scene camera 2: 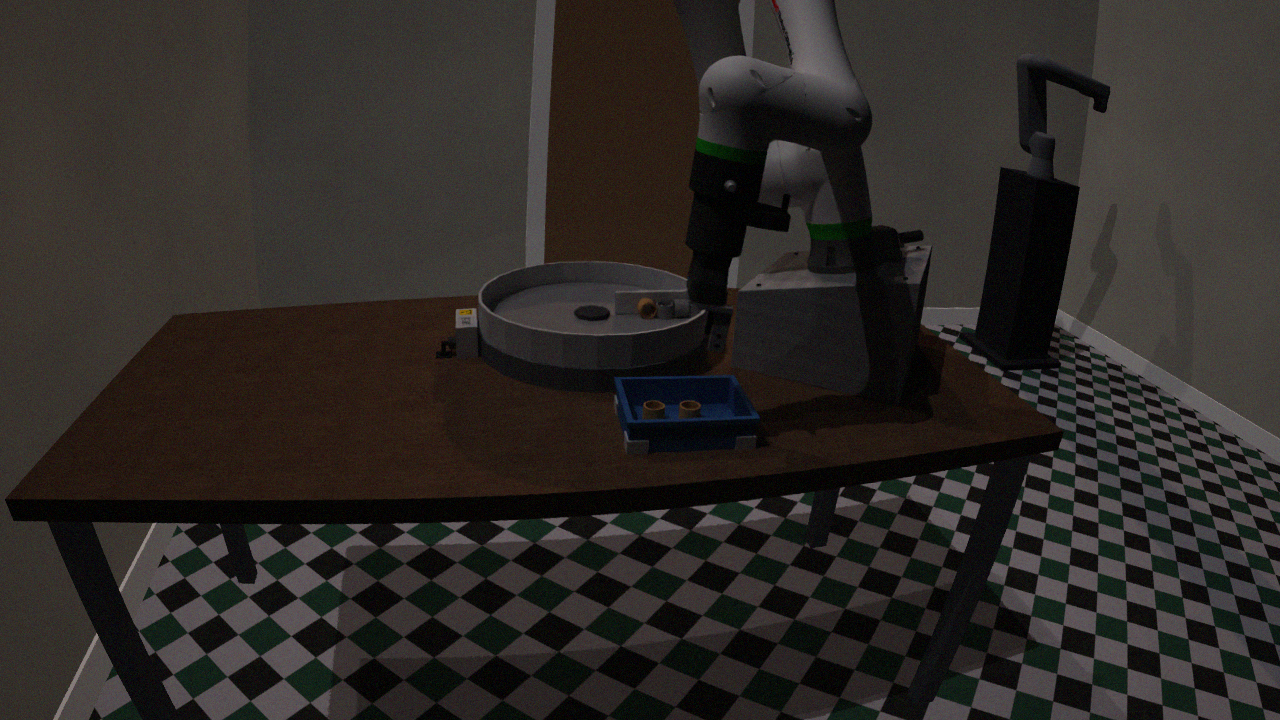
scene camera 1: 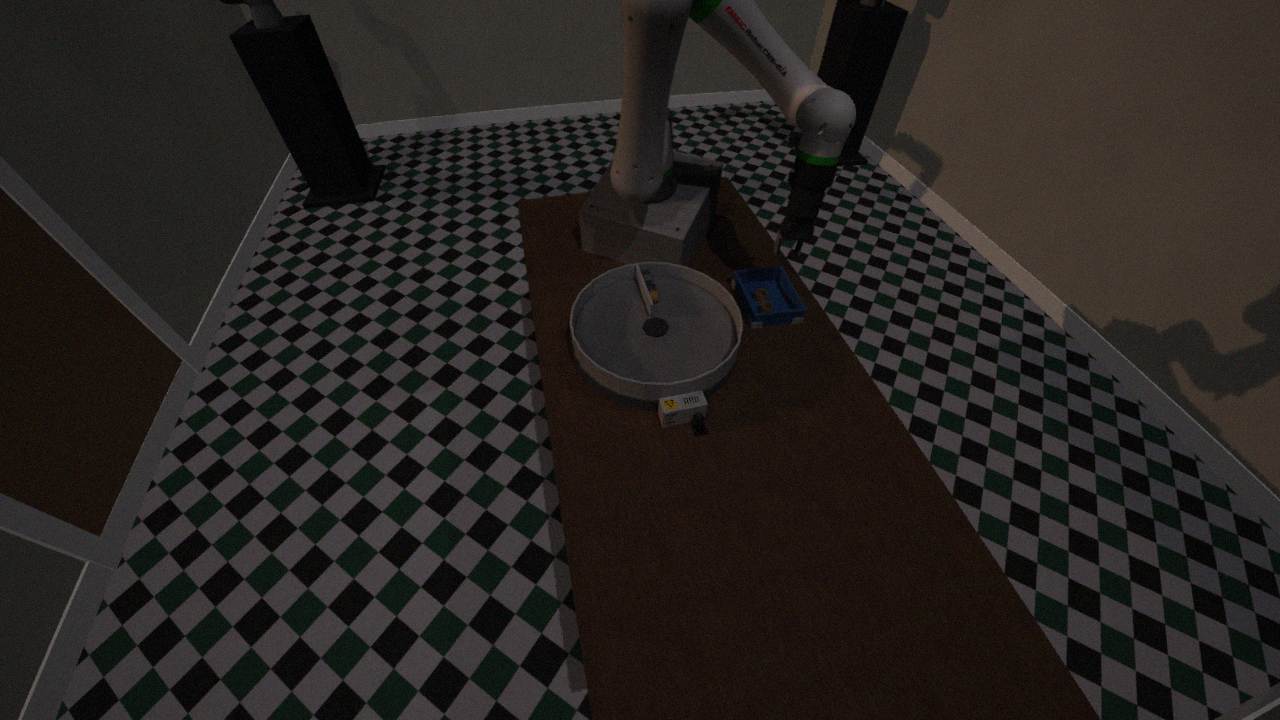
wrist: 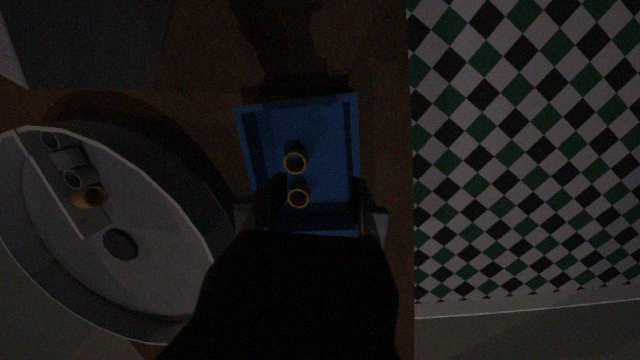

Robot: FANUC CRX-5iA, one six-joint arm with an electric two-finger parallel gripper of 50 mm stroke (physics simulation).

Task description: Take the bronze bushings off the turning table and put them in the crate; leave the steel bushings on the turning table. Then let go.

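Places are measured from the arm's base along level axes (x ahead, y left, z up), in metres.
Pixels of known places: gripper, fingertip midpoint: [scene camera 2: 713, 341] [scene camera 1: 786, 253] [wrist: 318, 187]; arm's base, link origin: [scene camera 2: 845, 265].
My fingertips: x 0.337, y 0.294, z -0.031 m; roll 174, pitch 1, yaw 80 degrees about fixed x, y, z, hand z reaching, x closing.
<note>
Ahead of a thing's pixels: the offset from my fingertips to its top centre. "pt": to the spot under its first point.
The blue crate {dx +0.024, dy -0.035, dz -0.100 m} [scene camera 1: 785, 317] [scene camera 2: 684, 438] [wrist: 354, 135] holds two upright bronze bushings, one bushing {dx +0.066, dy -0.052, dz -0.119 m} [scene camera 2: 653, 411] and a second bushing {dx +0.012, dy -0.047, dz -0.119 m} [scene camera 2: 689, 411], standing apart. On the grey turning table [scene camera 1: 657, 386] [scene camera 2: 581, 347] [wrist: 155, 270], one bronze bushing [scene camera 2: 646, 308] [wrist: 81, 198] lies on its side by the straight guide. Next to it are several steel bushings, among them a near one {dx -0.011, dy -0.363, dz -0.071 m} [scene camera 2: 665, 308] [wrist: 86, 176] and a middle one {dx -0.040, dy -0.364, dz -0.065 m} [wrist: 70, 157]. My gripper [scene camera 1: 788, 247] [wrist: 318, 187] is open and empty above the crate; its fingers show on either side of the crate bushings in the wrist view.
The straight guide {pt dx -0.001, dy -0.386, dz -0.068 m} [scene camera 1: 642, 288] [wrist: 50, 185] stands inside the turning table's raised rim. The robot base [scene camera 1: 637, 228] [scene camera 2: 796, 331] is beside the turning table. A small white box {dx +0.353, dy -0.363, dz -0.092 m} [scene camera 1: 682, 409] [scene camera 2: 466, 333] stands at the rim, away from the base. The crate sits near the table's long edge.
</note>
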